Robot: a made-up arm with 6 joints.
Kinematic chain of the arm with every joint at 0, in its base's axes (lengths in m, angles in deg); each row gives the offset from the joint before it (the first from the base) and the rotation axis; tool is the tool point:
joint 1: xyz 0 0 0.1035 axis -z
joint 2: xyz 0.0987 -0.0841 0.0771 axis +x
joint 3: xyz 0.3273 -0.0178 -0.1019 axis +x
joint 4: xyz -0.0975 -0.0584 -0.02 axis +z
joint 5: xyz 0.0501 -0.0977 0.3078 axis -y
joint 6: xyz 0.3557 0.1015 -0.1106 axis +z
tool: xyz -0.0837 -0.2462 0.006
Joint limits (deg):
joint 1: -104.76..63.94
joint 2: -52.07..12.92
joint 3: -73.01..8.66
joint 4: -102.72..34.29
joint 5: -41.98..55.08
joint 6: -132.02..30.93
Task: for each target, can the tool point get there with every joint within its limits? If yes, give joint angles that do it. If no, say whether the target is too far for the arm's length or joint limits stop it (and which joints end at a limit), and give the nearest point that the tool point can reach.
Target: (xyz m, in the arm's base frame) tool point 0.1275 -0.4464 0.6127
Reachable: yes | joints 5.42 -29.70 -2.38 -77.19 16.43 15.37
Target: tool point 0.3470 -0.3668 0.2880
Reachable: yes | joints 45.33 -24.68 -14.39 12.51 24.61 -70.43
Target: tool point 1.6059 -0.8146 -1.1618
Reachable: no: too far | nearest point 0.7510 -0.3809 -0.1436 | short by 1.398 m
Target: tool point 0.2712 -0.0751 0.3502
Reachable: yes | joints -29.00 -36.12 -11.14 -85.12 -24.24 -37.75
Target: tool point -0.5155 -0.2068 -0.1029
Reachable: no: joint limits stop it (at a limit: joint 1, joint 2, joint 3, joint 6) | nearest point -0.4388 -0.2418 -0.0225 | short by 0.117 m
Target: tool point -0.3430 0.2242 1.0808
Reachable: no: joint limits stop it (at a limit: joint 1, joint 2, joint 5, joint 6) | nearest point -0.2237 0.2633 0.8167 | short by 0.292 m
